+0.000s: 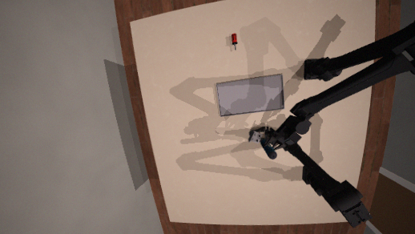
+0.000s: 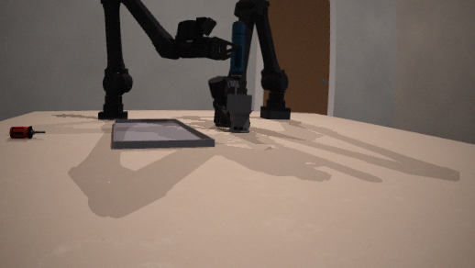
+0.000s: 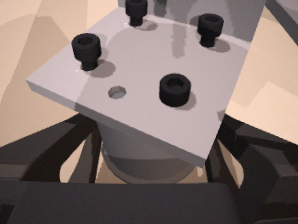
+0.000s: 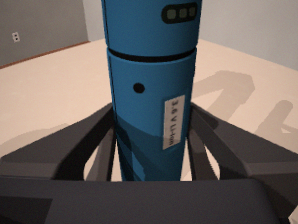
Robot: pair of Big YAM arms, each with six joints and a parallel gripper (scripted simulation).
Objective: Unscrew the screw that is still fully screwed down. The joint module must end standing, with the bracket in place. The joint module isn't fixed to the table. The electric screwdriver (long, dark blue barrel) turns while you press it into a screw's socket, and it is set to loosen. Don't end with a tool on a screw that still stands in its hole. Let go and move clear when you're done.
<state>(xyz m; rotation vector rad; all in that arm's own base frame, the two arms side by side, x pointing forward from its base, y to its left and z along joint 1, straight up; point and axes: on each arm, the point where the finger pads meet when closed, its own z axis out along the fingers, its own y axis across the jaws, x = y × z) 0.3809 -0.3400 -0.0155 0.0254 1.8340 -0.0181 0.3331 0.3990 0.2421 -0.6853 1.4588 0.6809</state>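
Now: left hand 10 mm below the grey joint module. Also, from my left hand: grey bracket 50 mm above; then screwdriver bit 100 mm above, 20 mm behind, 10 mm to the right; then shallow grey tray 260 mm to the right, 20 mm below, 10 mm ahead.
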